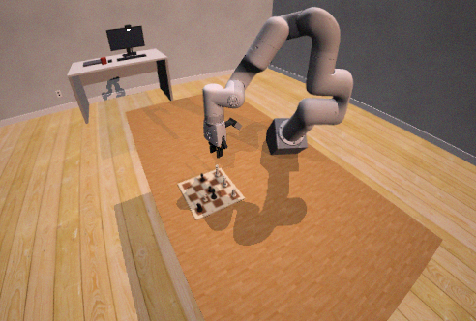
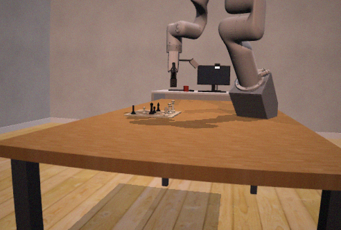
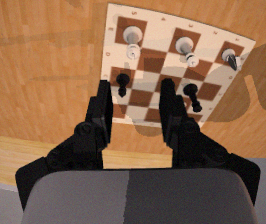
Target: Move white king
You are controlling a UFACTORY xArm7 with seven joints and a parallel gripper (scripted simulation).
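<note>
The white king lies 11 cm below my hand. Also, from my hand: chessboard 15 cm below, 8 cm ahead, 7 cm to the left; then white pawn 13 cm below, 12 cm ahead, 11 cm to the left; then black piece 16 cm ahead, 14 cm to the left, 13 cm below.
</note>
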